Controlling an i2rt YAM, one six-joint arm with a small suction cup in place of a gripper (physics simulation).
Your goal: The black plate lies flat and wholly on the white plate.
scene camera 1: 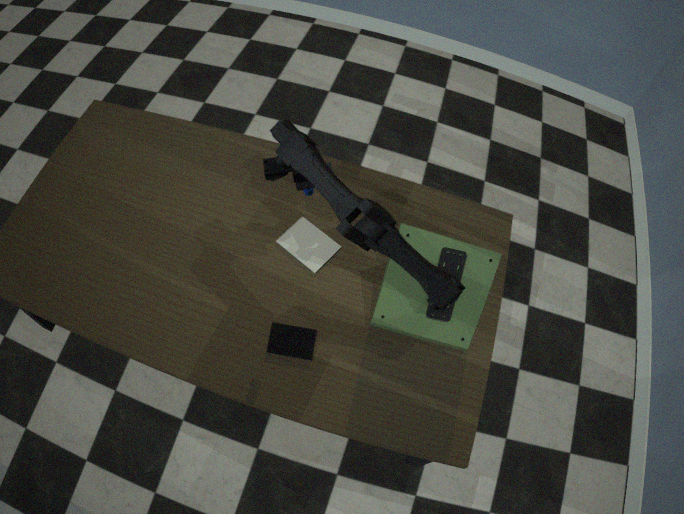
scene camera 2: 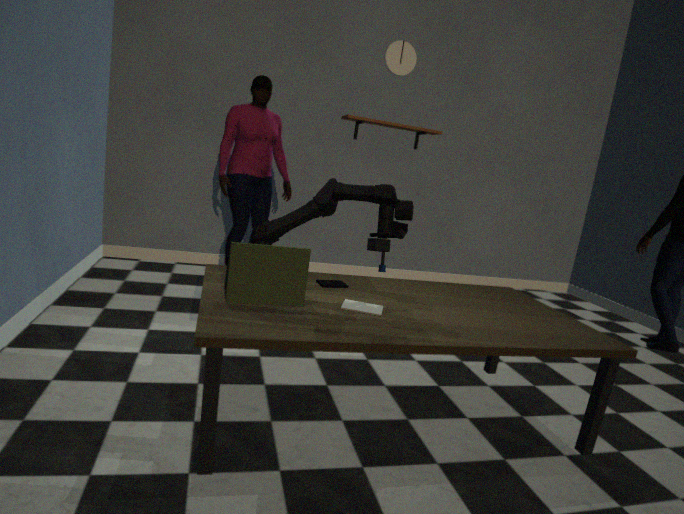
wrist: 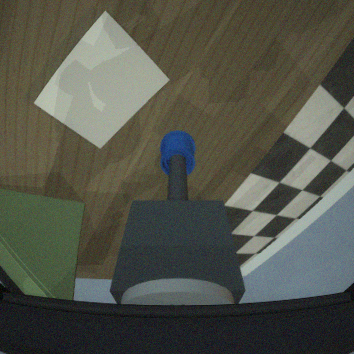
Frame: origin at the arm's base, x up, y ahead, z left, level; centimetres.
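Seen in the pictures: hand, tool point: (scene camera 1: 308, 191) (scene camera 2: 382, 271) (wrist: 177, 146); arm's base, link origin: (scene camera 1: 446, 284) (scene camera 2: 261, 261).
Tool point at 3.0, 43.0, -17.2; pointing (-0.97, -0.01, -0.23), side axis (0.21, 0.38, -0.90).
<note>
Pixels of each thing's top centre, then the offset from my tool point to it, as dx, dy, dz. Level surfaces: height alone.
- black plate, top centre: (scene camera 1: 291, 340) (scene camera 2: 332, 282) -16.1, -5.6, +38.5
- white plate, top centre: (wrist: 100, 89) (scene camera 1: 308, 243) (scene camera 2: 362, 306) -16.5, -2.5, +7.2
- wooden table, surface height: dx -17.1
The black plate (scene camera 1: 291, 341) (scene camera 2: 331, 284) lies flat on the table; it does not show in the wrist view. The white plate (scene camera 1: 308, 244) (scene camera 2: 362, 307) (wrist: 101, 80) lies flat on the table, apart from the black plate. My suction cup, the blue tip of the gripper (scene camera 1: 307, 191) (scene camera 2: 382, 268) (wrist: 178, 145), points down and hangs above the table with nothing on it. In the wrist view it shows to the lower right of the white plate.
The arm stands on a green block (scene camera 1: 420, 326) (scene camera 2: 268, 276) (wrist: 45, 230) at one end of the wooden table (scene camera 1: 138, 221) (scene camera 2: 470, 320) (wrist: 225, 100). A person (scene camera 2: 251, 143) in pink stands behind the table, and part of another (scene camera 2: 666, 276) shows at the right edge.
</note>
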